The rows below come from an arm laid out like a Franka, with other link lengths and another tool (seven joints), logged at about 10 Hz.
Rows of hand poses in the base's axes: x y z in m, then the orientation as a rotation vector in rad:
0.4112 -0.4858 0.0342 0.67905 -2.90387 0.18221
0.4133 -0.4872 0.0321 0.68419 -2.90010 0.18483
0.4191 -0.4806 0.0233 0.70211 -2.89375 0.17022
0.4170 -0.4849 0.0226 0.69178 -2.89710 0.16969
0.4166 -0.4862 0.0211 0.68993 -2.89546 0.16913
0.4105 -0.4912 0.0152 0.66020 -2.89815 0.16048
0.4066 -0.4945 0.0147 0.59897 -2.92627 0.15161
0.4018 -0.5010 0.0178 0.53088 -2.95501 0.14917
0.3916 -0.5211 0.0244 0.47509 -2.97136 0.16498
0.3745 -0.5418 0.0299 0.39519 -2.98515 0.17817
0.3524 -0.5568 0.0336 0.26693 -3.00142 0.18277
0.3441 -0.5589 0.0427 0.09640 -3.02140 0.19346
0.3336 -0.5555 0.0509 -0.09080 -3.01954 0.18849
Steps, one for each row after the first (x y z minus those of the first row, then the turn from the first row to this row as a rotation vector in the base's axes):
0.0021 -0.0014 -0.0021 -0.00209 0.00215 0.00390
0.0079 0.0052 -0.0109 0.00742 0.00807 0.01555
0.0058 0.0009 -0.0116 0.00754 0.00681 0.00837
0.0054 -0.0004 -0.0131 0.00730 0.00880 0.00728
-0.0007 -0.0054 -0.0190 0.01052 0.01301 -0.01312
-0.0046 -0.0087 -0.0195 0.01723 -0.00255 -0.05653
-0.0094 -0.0152 -0.0164 0.01971 -0.02046 -0.10368
-0.0196 -0.0353 -0.0098 0.00898 -0.03294 -0.14053
-0.0367 -0.0560 -0.0043 -0.00239 -0.04148 -0.19307
-0.0588 -0.0710 -0.0006 -0.01072 -0.05041 -0.27780
-0.0671 -0.0731 0.0085 -0.02322 -0.06959 -0.38934
-0.0776 -0.0697 0.0167 -0.03032 -0.07450 -0.51258

